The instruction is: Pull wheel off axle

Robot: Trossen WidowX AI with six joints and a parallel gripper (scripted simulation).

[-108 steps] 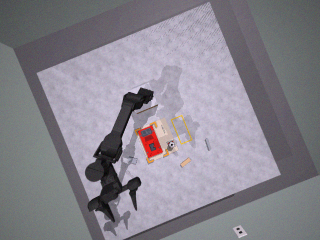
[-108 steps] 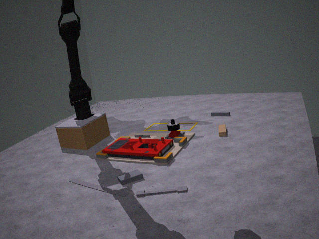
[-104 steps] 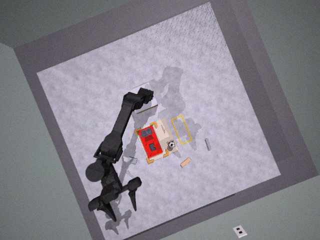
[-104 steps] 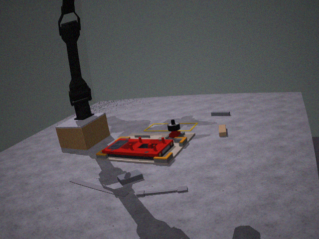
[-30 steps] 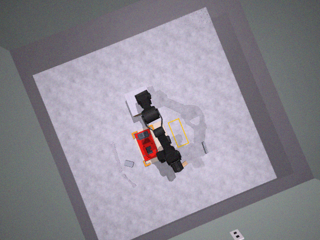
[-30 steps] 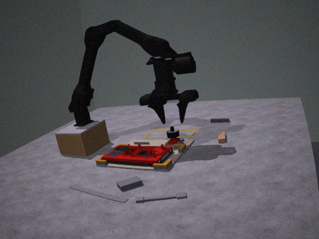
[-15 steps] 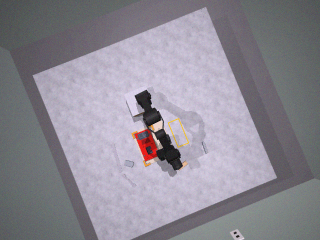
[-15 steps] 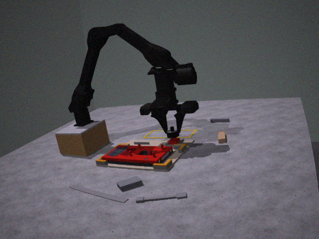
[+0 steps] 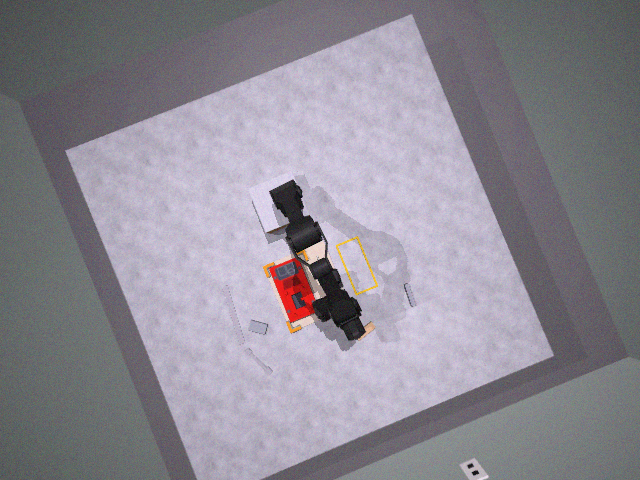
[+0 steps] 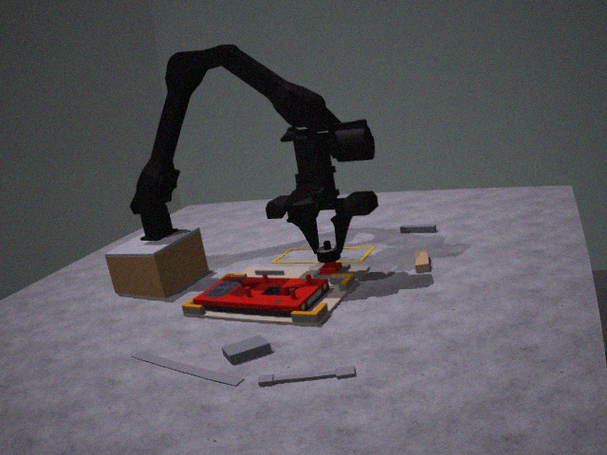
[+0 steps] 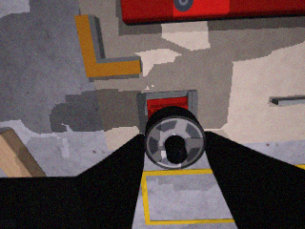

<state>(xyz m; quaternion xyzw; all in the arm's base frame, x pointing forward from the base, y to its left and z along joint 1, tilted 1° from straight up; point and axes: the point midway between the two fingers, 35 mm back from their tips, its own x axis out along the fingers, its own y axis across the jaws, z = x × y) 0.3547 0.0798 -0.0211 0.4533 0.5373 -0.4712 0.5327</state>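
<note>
My gripper tip is now right at the wheel. The rest, counted from my gripper tip: thin strip 370 mm to the right, 40 mm below, 20 mm behind; then tan block 150 mm ahead, 60 mm to the left, 30 mm below.
</note>
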